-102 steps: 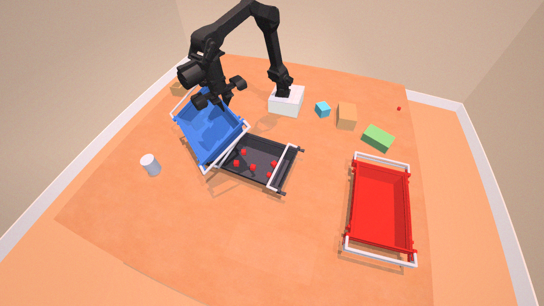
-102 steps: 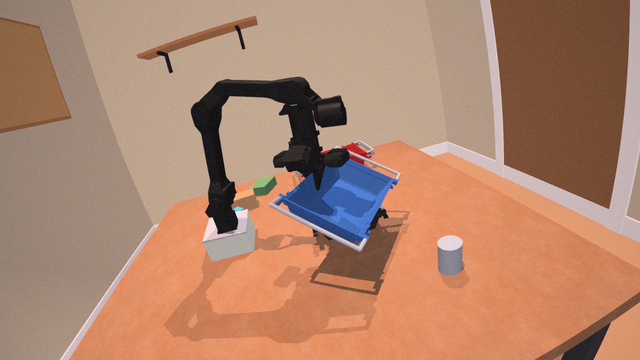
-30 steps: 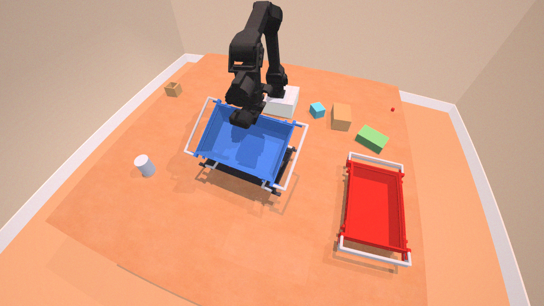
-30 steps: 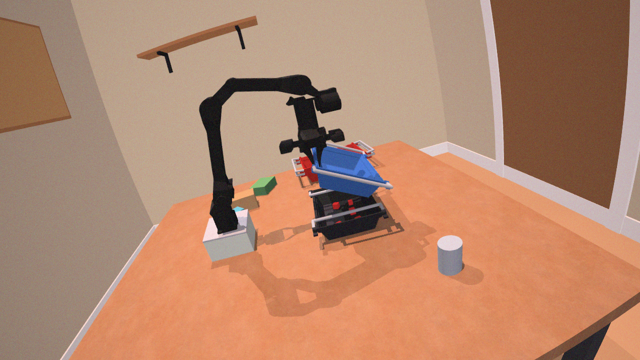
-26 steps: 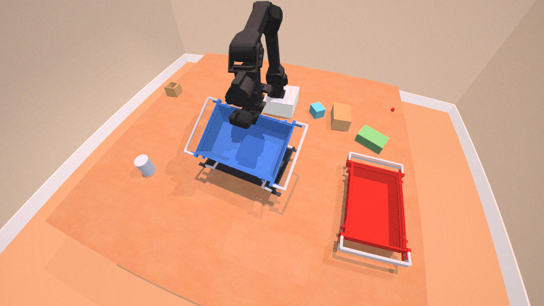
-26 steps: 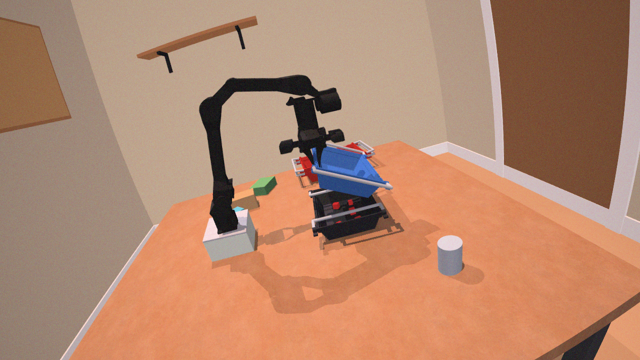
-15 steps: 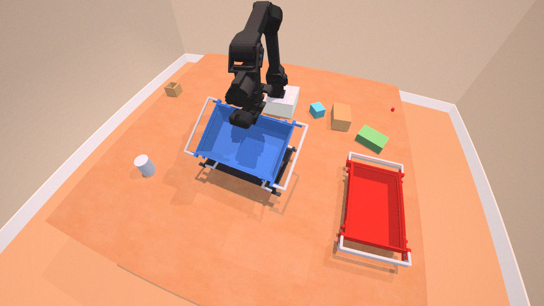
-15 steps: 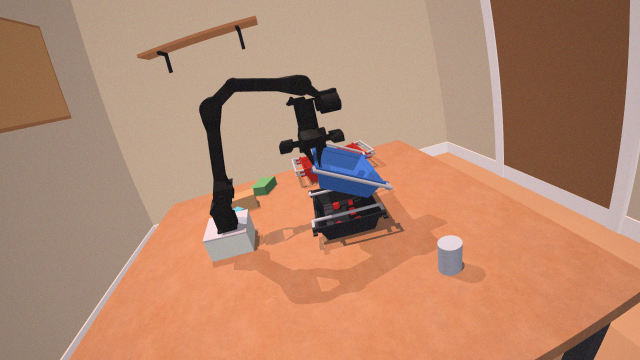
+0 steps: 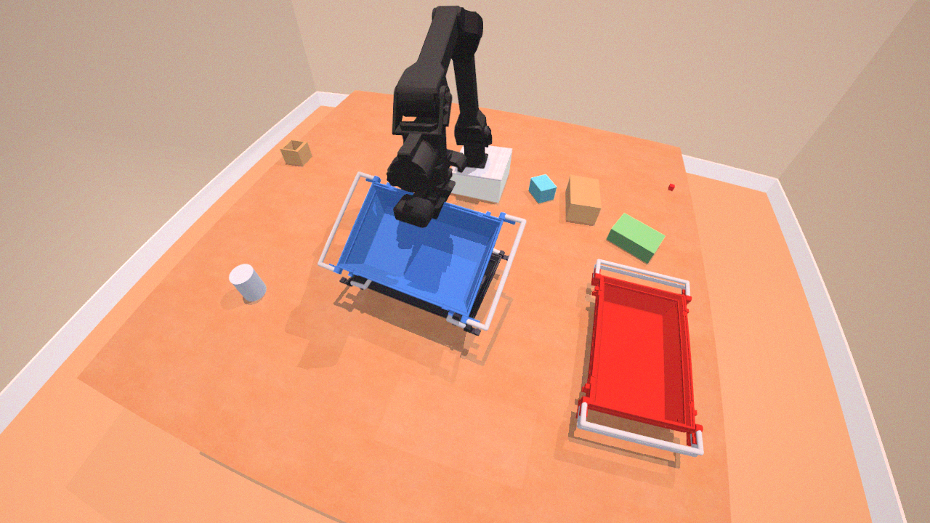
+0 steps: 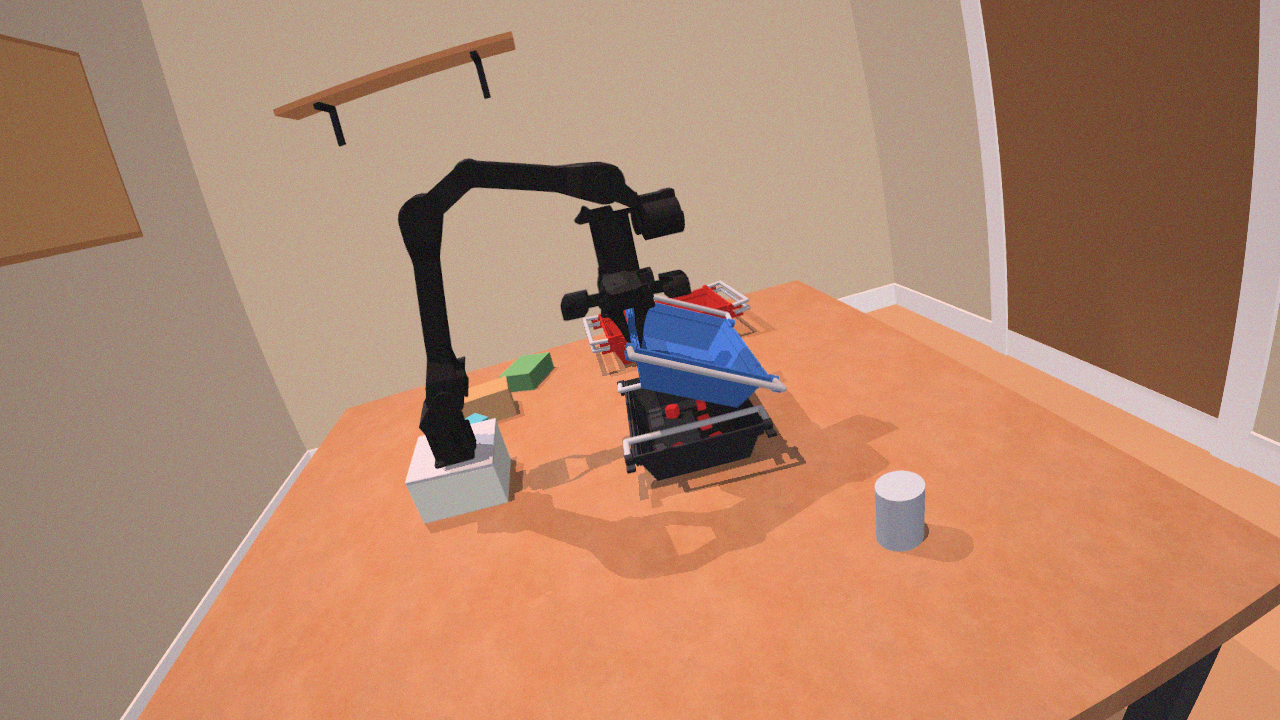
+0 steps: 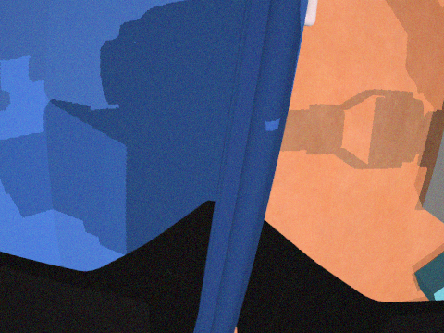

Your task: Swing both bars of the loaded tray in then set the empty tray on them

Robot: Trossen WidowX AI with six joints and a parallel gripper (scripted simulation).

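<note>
Right now the blue tray is 8 cm ahead of my gripper tip, 1 cm to the right of it and 1 cm below it. Round my gripper tip: cyan cube (31 cm behind, 21 cm to the left, 14 cm below); orange block (32 cm to the left, 29 cm behind, 13 cm below); grey cylinder (40 cm to the right, 18 cm ahead, 13 cm below).
</note>
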